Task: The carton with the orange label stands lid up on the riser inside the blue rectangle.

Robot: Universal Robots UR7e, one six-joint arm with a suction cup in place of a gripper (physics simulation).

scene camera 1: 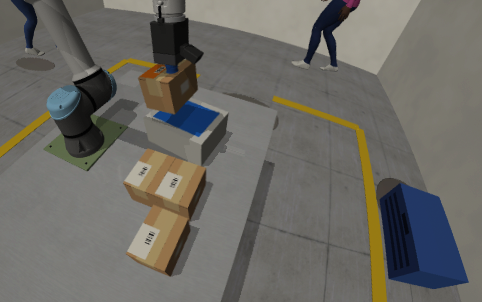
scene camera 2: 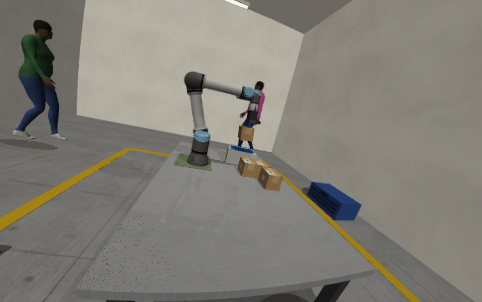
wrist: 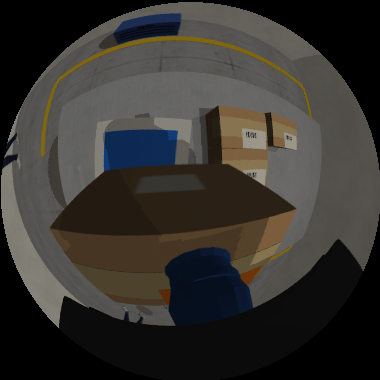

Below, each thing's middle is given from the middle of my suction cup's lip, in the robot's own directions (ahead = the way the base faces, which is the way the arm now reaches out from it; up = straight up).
Labels:
Now: suction cup 10 mm short of the riser [scene camera 1: 192, 133], 70 mm to the right of it and 280 mm above it.

